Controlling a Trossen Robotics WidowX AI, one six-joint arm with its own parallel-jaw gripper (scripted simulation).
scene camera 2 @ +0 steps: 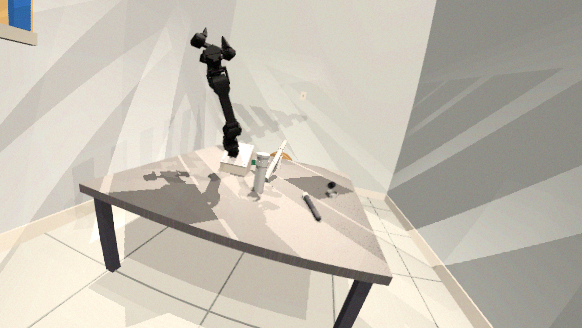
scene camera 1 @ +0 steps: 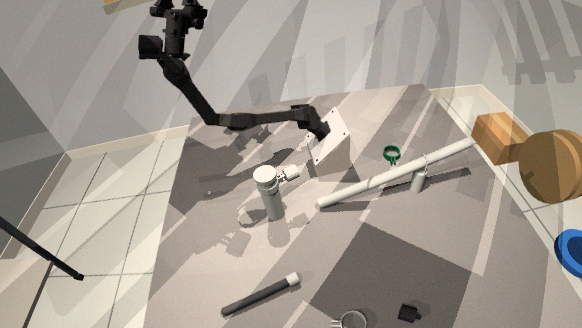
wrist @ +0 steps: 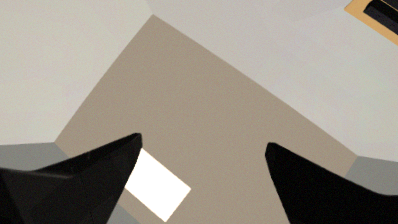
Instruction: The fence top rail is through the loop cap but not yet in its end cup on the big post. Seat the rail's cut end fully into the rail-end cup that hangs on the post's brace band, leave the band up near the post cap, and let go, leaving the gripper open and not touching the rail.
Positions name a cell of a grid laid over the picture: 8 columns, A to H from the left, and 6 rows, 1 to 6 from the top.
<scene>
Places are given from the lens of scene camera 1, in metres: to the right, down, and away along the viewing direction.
top rail (scene camera 1: F3): 0.41, 0.00, 0.85
</scene>
